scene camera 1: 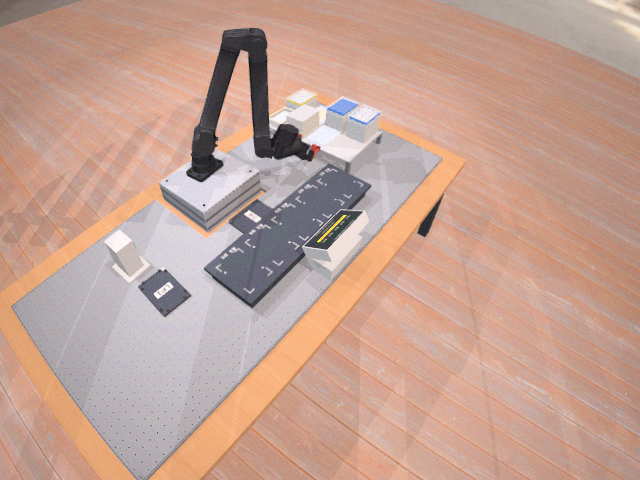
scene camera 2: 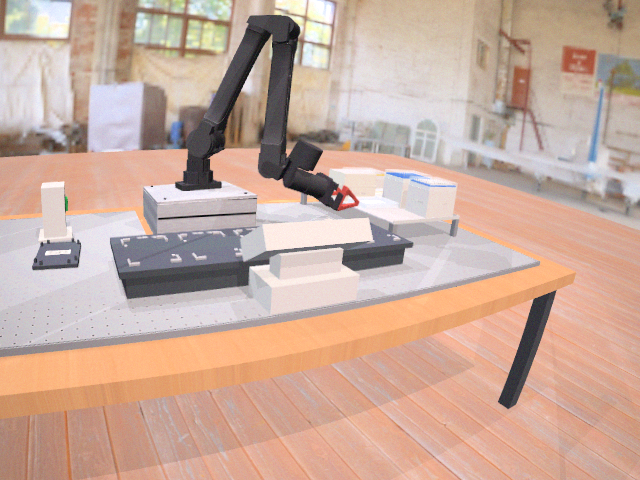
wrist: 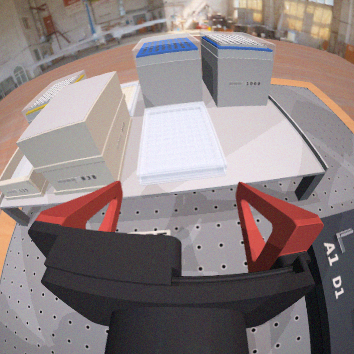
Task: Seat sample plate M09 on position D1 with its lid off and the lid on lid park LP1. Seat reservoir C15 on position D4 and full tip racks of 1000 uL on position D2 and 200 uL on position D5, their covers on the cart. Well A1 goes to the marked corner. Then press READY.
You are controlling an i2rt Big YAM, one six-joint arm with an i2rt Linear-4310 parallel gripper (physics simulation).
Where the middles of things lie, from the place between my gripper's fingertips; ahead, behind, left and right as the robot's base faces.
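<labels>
With the cart shelf (scene camera 1: 344, 148) as my reference, my hand is 30 mm above it, 50 mm past it and 160 mm to the right of it. Counting from my hand, I find the white upright station (scene camera 2: 53, 193) 20 mm below, 790 mm to the right and 160 mm behind. The dark pad marked RG (scene camera 1: 246, 218) is 80 mm below my hand, and it lies 400 mm to the right of my hand and 30 mm ahead of it.
</labels>
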